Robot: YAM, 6 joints.
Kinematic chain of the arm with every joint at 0, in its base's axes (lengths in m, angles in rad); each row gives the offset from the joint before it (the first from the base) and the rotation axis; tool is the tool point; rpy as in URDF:
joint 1: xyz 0 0 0.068 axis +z
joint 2: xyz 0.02 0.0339 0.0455 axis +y
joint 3: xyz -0.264 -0.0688 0 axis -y
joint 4: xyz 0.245 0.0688 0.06 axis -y
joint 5: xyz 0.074 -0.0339 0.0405 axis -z
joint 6: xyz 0.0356 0 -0.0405 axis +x
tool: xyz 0 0 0 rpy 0 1.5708 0
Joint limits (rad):
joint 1: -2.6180..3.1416
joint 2: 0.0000..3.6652
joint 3: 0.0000..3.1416
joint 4: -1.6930..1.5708
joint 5: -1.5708..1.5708
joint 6: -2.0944..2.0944
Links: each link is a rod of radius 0.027 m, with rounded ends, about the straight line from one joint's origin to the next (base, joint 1, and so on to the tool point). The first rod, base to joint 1, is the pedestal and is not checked.
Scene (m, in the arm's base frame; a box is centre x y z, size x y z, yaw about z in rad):
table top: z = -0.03
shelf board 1: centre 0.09 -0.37 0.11 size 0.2 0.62 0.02 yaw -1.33
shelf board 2: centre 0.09 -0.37 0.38 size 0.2 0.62 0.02 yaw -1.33
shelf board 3: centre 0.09 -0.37 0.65 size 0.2 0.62 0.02 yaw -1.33
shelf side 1: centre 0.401 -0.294 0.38 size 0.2 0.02 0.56 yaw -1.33
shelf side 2: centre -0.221 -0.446 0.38 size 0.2 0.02 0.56 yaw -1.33
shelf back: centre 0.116 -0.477 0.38 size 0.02 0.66 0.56 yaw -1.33
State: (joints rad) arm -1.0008 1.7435 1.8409 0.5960 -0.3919 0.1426
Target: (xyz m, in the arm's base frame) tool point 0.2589 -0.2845 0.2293
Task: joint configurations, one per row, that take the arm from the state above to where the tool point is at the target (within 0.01 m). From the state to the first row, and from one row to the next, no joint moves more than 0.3 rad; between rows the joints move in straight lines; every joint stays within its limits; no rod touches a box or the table.
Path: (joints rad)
1: -0.9111 1.5421 1.6667 0.5781 -0.4284 0.1426
2: -0.8213 1.3407 1.4925 0.5601 -0.4650 0.1426
3: -0.7316 1.1393 1.3183 0.5422 -0.5015 0.1426
4: -0.6718 1.1373 1.0586 0.4420 -0.5189 0.1426
5: -0.6121 1.1352 0.7990 0.3419 -0.5362 0.1426
6: -0.5523 1.1332 0.5394 0.2418 -0.5536 0.1426
7: -0.7122 1.4235 0.7763 0.3109 -0.4983 0.1426
8: -0.8722 1.7138 1.0133 0.3799 -0.4431 0.1426

